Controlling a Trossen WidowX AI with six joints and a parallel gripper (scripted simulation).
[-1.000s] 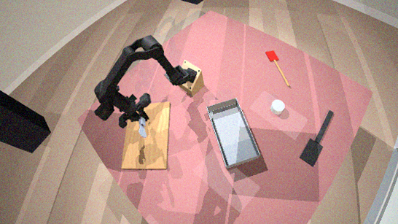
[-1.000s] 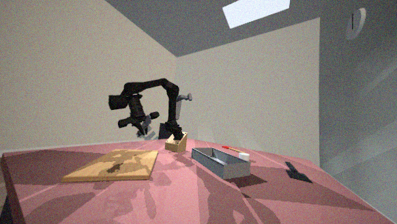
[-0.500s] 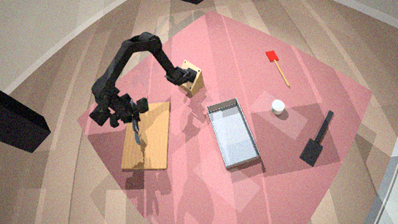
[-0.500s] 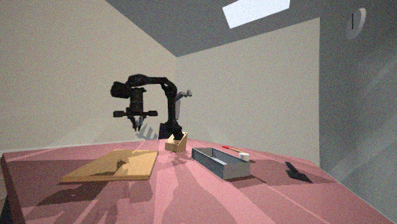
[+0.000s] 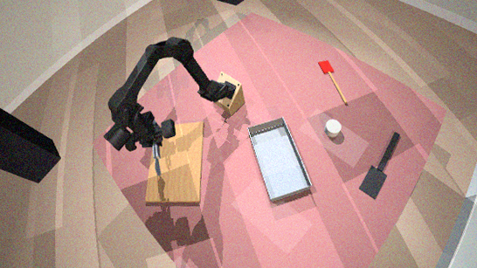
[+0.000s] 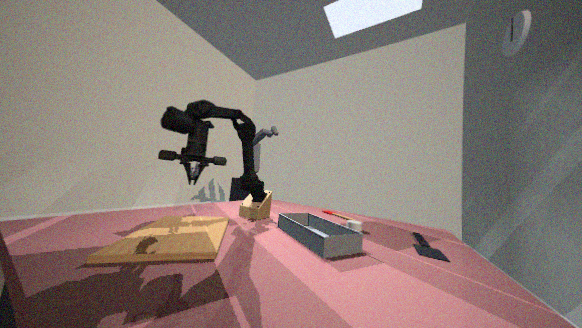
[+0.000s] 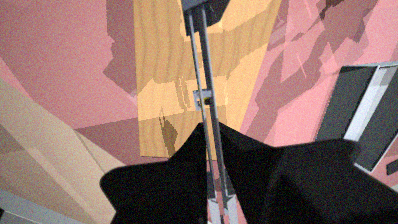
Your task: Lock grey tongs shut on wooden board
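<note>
Now: gripper tip 150 mm above the wooden board. The rest, counted from my gripper tip: white cylinder 450 mm ahead, 510 mm to the left, 140 mm below; grey roasting tin 340 mm ahead, 270 mm to the left, 130 mm below; red spatula 300 mm ahead, 780 mm to the left, 150 mm below.
</note>
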